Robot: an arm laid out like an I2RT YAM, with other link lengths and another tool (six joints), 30 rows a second.
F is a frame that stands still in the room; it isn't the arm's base.
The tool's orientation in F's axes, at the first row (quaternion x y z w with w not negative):
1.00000 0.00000 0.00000 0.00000
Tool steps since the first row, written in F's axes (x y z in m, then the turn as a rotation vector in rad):
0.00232 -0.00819 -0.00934 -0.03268 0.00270 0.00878
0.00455 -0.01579 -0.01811 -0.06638 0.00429 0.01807
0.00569 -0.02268 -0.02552 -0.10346 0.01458 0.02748
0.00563 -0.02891 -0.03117 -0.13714 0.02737 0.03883
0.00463 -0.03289 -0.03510 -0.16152 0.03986 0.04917
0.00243 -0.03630 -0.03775 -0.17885 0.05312 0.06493
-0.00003 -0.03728 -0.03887 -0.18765 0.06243 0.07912
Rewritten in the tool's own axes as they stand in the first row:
0.00232 0.00819 0.00934 -0.03268 -0.00270 -0.00878
0.00455 0.01579 0.01811 -0.06638 -0.00429 -0.01807
0.00569 0.02268 0.02552 -0.10346 -0.01458 -0.02748
0.00563 0.02891 0.03117 -0.13714 -0.02737 -0.03883
0.00463 0.03289 0.03510 -0.16152 -0.03986 -0.04917
0.00243 0.03630 0.03775 -0.17885 -0.05312 -0.06493
-0.00003 0.03728 0.03887 -0.18765 -0.06243 -0.07912

